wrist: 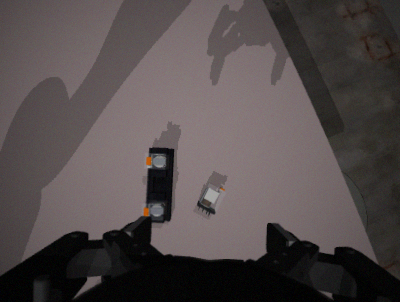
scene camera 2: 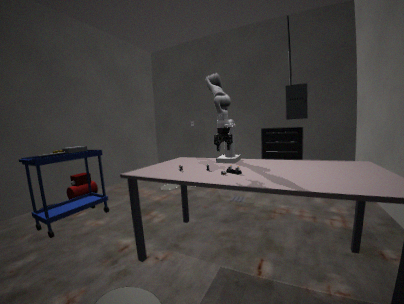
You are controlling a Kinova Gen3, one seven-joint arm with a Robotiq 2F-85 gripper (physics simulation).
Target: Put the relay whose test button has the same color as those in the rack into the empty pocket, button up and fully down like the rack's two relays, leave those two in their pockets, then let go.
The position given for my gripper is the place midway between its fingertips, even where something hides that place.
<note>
I see my gripper (wrist: 208, 233) and a black rack (wrist: 159, 183).
</note>
